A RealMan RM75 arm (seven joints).
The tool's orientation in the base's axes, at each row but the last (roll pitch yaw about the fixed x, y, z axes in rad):
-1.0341, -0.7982, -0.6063
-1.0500, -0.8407, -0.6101
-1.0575, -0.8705, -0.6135
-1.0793, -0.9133, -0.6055
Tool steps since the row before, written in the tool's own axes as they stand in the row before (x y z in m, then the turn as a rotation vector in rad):
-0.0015, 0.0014, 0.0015, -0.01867, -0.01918, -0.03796
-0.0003, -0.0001, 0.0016, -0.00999, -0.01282, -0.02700
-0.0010, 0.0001, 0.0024, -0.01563, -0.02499, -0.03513
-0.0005, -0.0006, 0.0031, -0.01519, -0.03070, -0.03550
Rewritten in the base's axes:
0.0005, 0.0021, -0.0014, -0.03316, -0.02864, -0.01541
0.0001, 0.0016, 0.0004, -0.02112, -0.02159, -0.00899
0.0000, 0.0026, -0.0001, -0.03575, -0.02727, -0.00904
-0.0002, 0.0031, 0.0008, -0.04040, -0.02772, -0.00572

